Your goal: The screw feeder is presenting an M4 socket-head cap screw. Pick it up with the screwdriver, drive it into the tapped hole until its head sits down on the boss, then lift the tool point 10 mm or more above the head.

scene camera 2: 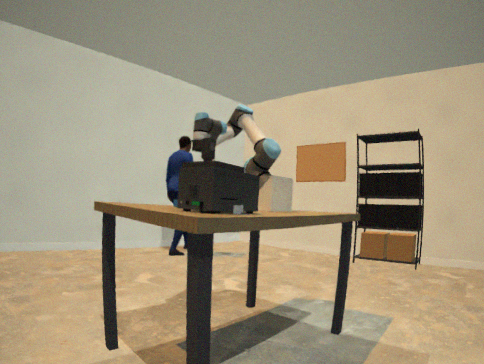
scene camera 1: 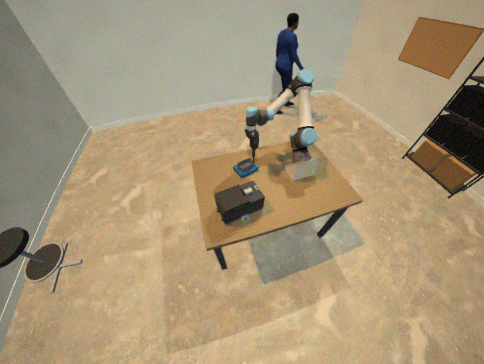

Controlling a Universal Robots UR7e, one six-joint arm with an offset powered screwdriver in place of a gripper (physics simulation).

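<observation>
The screwdriver [scene camera 1: 254, 160] hangs upright, its tip low over the table by the right rear side of a blue fixture [scene camera 1: 246, 173]. A grey part [scene camera 1: 245, 164] sits on this fixture. Whether the tip touches anything is too small to tell. In the scene camera 2 view the tool's lower end is hidden behind the black screw feeder [scene camera 1: 231, 202] [scene camera 2: 218, 187], which stands nearer the front of the table. The tip is well away from the feeder. The screw, the tapped hole and the boss are too small to make out, and I cannot tell whether the bit carries a screw.
The wooden table [scene camera 1: 285, 212] [scene camera 2: 150, 213] carries the arm's base and a pale box-like panel [scene camera 1: 306, 169] [scene camera 2: 281, 194] beside it. A person in blue [scene camera 1: 286, 50] [scene camera 2: 178, 167] stands behind the table. A black shelf rack [scene camera 2: 421, 200] stands at the right wall. A round stool [scene camera 1: 12, 246] is at the left.
</observation>
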